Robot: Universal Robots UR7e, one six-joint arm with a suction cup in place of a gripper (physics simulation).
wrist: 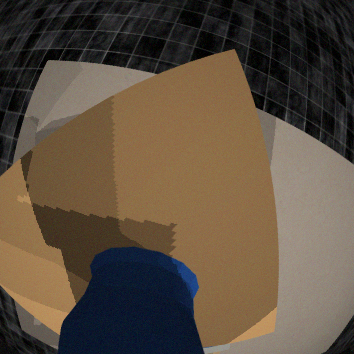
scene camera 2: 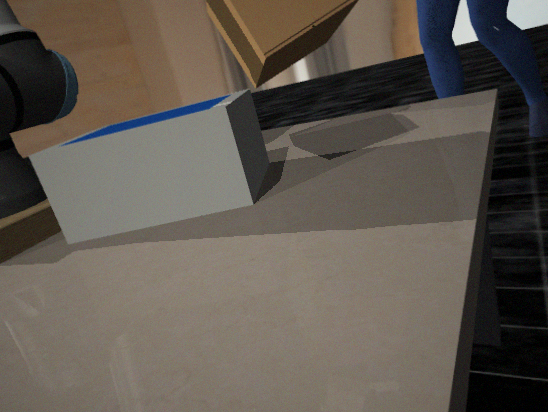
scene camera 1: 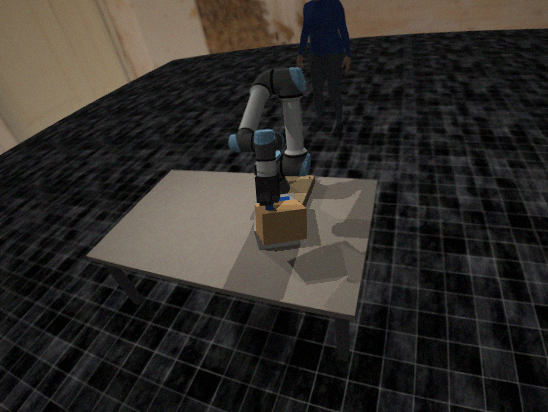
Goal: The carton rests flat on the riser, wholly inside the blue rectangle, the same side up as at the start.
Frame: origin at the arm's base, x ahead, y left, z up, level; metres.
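Seen in the pictures: end effector, tool point: [wrist: 149, 256] [scene camera 1: 269, 211].
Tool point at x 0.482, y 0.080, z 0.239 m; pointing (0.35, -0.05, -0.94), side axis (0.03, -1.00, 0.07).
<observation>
Pixels of each thing's top centre, then the offset from my tool point to it. Level surfaces: height alone.
- grey-white riser, middle of its top: [scene camera 2: 152, 118] [scene camera 1: 275, 210] dz -0.161, dx -0.200, dy -0.035 m
- blue rectangle, middle of its top: [scene camera 2: 152, 118] [scene camera 1: 275, 210] dz -0.161, dx -0.200, dy -0.035 m
- table, its level: dz -0.281 m
The brown carton [scene camera 1: 284, 226] [scene camera 2: 300, 30] [wrist: 200, 175] hangs tilted from my gripper, a blue suction cup [scene camera 1: 270, 206] [wrist: 142, 280]. The cup is on the carton's upper side; it does not show in scene camera 2. The grey-white riser [scene camera 1: 282, 245] [scene camera 2: 150, 175] stands on the table, partly hidden by the carton in scene camera 1. The blue rectangle [scene camera 1: 284, 198] [scene camera 2: 160, 119] on its top shows as a small patch there and as a thin strip in scene camera 2. In scene camera 2 the carton's lowest corner is above the riser's right end; their exact overlap cannot be told.
A wooden board [scene camera 1: 304, 184] [scene camera 2: 30, 227] lies on the table [scene camera 1: 175, 225] [scene camera 2: 250, 310] behind the riser, near the arm's base. A person [scene camera 1: 325, 35] [scene camera 2: 442, 50] stands beyond the table. Shadows of the arm and carton fall on the tabletop.
</observation>
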